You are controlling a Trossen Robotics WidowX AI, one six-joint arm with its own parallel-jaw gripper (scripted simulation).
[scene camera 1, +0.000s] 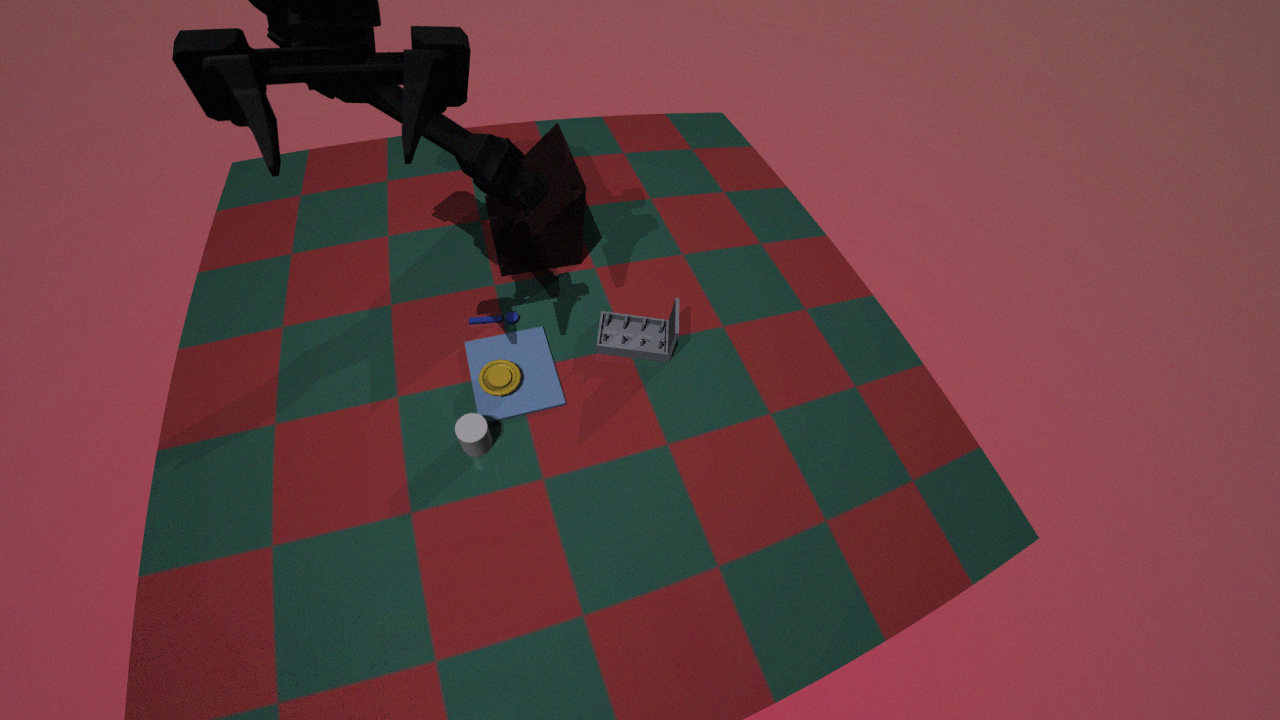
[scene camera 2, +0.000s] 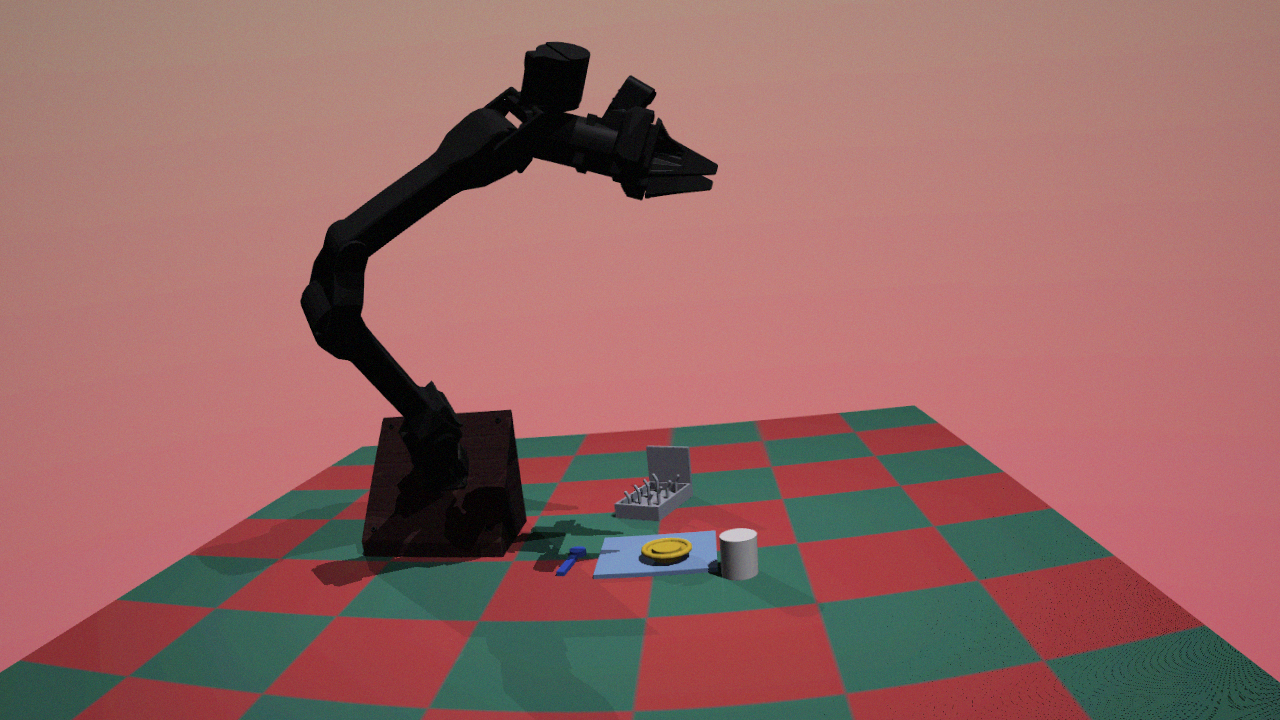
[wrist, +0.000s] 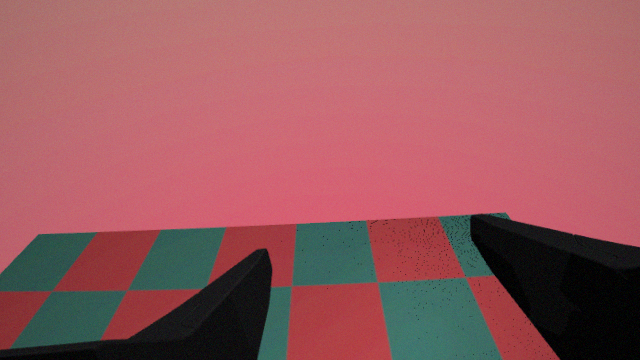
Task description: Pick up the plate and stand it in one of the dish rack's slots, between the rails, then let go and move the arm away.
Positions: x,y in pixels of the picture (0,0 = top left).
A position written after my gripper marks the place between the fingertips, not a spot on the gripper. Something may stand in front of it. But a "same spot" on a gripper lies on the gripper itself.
Labels:
My gripper shows in scene camera 1, in scene camera 2 and in the wrist view (pixel 368 242). A grey dish rack shows in scene camera 1 (pixel 624 335) and in scene camera 2 (pixel 670 483); in the wrist view it is out of frame. A yellow plate shows in scene camera 1 (pixel 499 377) and in scene camera 2 (pixel 664 550); in the wrist view it is out of frame. A white cup shows in scene camera 1 (pixel 472 431) and in scene camera 2 (pixel 739 551); in the wrist view it is out of frame. One and the same spot on a light blue mat: (scene camera 1: pixel 539 389) is (scene camera 2: pixel 690 540). One and the same spot on my gripper: (scene camera 1: pixel 237 83) is (scene camera 2: pixel 664 134).

